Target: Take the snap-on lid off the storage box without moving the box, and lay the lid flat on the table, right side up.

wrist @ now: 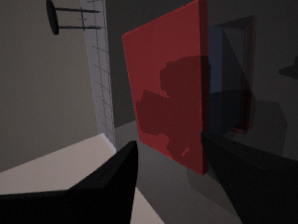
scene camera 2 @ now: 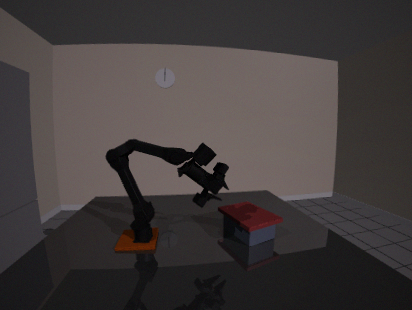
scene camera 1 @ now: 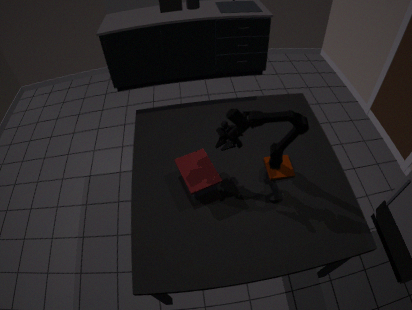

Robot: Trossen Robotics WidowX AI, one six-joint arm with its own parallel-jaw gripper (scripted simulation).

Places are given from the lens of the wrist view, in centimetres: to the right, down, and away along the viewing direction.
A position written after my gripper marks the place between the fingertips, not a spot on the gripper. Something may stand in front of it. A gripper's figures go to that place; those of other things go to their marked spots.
my gripper (wrist: 168,141): 2, 2, 11
lid (wrist: 167,59): 3, -8, 22
grey-blue storage box (wrist: 215,54): 11, -9, 23
The marked spots on the grey-blue storage box and the lid are 8 cm apart.
